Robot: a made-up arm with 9 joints.
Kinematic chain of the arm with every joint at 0, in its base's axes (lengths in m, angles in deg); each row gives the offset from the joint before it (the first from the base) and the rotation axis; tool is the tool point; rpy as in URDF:
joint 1: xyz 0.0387 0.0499 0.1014 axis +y
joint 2: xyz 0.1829 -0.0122 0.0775 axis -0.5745 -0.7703 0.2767
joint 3: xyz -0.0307 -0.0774 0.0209 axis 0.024 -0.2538 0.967
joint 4: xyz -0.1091 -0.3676 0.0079 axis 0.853 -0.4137 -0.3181
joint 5: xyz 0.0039 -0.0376 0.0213 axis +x
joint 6: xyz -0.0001 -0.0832 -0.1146 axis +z
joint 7: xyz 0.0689 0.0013 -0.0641 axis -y
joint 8: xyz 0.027 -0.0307 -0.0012 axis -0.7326 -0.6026 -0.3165
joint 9: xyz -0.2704 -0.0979 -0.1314 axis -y
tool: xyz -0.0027 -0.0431 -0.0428 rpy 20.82 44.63 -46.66
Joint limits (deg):
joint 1: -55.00..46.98
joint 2: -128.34..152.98
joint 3: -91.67..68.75
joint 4: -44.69..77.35
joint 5: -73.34..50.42
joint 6: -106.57..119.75
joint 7: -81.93..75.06
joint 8: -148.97..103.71
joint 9: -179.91..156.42
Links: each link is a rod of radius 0.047 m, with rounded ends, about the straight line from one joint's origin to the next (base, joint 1, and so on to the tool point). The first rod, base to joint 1, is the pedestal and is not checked.
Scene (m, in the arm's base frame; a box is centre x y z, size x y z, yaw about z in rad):
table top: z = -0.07
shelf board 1: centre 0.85 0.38 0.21 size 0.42 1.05 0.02 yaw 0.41
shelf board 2: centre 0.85 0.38 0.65 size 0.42 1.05 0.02 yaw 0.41
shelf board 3: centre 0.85 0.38 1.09 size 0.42 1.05 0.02 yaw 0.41
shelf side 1: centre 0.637 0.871 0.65 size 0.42 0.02 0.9 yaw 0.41
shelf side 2: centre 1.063 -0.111 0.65 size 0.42 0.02 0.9 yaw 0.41
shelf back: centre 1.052 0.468 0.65 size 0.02 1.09 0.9 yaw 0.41
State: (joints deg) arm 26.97 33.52 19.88 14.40 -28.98 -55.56 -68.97 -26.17 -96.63
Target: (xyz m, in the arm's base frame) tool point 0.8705 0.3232 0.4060
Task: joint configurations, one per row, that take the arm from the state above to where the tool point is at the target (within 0.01 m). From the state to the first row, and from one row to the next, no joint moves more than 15 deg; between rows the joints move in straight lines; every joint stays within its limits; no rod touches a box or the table.
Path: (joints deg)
1: 26.85 47.44 25.99 18.98 -24.07 -50.17 -57.67 -22.87 -95.50
2: 26.73 61.36 32.10 23.57 -19.16 -44.77 -46.38 -19.58 -94.36
3: 26.61 75.28 38.21 28.15 -14.25 -39.38 -35.08 -16.28 -93.23
4: 26.49 89.20 44.32 32.73 -9.34 -33.98 -23.79 -12.98 -92.09
5: 26.38 103.12 50.42 37.32 -4.43 -28.59 -12.49 -9.68 -90.96
6: 26.26 117.04 56.53 41.90 0.48 -23.19 -1.20 -6.39 -89.83
7: 26.14 130.96 62.64 46.49 5.39 -17.80 10.10 -3.09 -88.69
8: 26.02 144.87 68.75 51.07 10.30 -12.40 21.39 0.21 -87.56
9: 33.01 136.26 68.75 42.35 0.20 -7.85 24.44 1.07 -86.79
10: 39.99 127.65 68.75 33.63 -9.91 -3.30 27.50 1.93 -86.01
11: 46.98 119.04 68.75 24.91 -20.02 1.26 30.55 2.80 -85.24

